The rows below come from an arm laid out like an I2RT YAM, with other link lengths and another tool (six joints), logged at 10 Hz.
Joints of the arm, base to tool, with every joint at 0 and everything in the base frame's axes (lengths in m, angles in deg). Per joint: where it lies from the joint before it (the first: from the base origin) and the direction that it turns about. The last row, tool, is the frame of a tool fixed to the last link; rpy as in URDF.
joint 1: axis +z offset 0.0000 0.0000 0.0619
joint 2: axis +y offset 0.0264 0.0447 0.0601
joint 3: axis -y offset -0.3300 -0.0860 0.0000
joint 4: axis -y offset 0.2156 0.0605 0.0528
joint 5: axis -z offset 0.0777 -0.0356 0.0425
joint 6: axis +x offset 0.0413 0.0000 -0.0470
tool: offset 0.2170 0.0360 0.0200 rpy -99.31 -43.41 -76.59
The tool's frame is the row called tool.
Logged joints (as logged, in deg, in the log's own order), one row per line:
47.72, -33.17, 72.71, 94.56, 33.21, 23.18
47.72, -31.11, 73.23, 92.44, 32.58, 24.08
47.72, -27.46, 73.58, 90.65, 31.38, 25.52
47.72, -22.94, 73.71, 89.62, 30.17, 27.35
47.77, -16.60, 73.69, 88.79, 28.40, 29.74
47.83, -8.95, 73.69, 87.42, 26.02, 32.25
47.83, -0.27, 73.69, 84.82, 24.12, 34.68
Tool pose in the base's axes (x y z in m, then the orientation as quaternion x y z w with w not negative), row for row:
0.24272, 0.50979, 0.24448, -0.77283, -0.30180, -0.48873, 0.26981
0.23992, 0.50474, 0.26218, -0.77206, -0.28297, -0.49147, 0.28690
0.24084, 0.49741, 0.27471, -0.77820, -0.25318, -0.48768, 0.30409
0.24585, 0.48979, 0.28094, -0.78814, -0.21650, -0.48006, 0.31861
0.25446, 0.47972, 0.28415, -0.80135, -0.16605, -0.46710, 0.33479
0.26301, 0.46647, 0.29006, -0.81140, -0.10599, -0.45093, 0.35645
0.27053, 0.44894, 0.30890, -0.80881, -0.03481, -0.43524, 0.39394
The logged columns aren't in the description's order. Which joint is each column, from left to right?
Columns, left to right: joint 3, joint 6, joint 1, joint 2, joint 4, joint 5.
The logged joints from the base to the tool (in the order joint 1, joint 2, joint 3, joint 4, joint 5, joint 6), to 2 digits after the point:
72.71, 94.56, 47.72, 33.21, 23.18, -33.17
73.23, 92.44, 47.72, 32.58, 24.08, -31.11
73.58, 90.65, 47.72, 31.38, 25.52, -27.46
73.71, 89.62, 47.72, 30.17, 27.35, -22.94
73.69, 88.79, 47.77, 28.40, 29.74, -16.60
73.69, 87.42, 47.83, 26.02, 32.25, -8.95
73.69, 84.82, 47.83, 24.12, 34.68, -0.27

